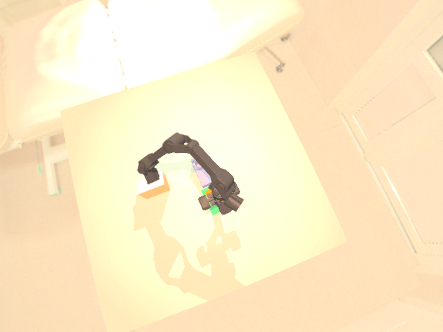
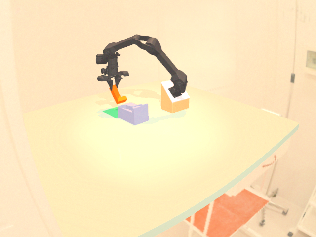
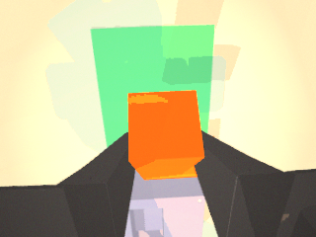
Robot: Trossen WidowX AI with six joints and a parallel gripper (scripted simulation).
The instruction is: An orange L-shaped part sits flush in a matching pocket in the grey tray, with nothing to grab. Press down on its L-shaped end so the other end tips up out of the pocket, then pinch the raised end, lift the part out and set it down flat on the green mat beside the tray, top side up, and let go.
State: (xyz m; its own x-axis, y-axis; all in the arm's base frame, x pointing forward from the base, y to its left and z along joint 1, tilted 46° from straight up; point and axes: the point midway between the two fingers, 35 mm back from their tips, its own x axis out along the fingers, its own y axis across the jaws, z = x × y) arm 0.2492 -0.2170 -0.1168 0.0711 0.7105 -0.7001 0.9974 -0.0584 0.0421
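Right now the green mat is 140 mm below my gripper tip and 20 mm to the left of it. The rest, counted from my gripper tip: orange L-shaped part 30 mm to the left, 30 mm below, 10 mm behind.
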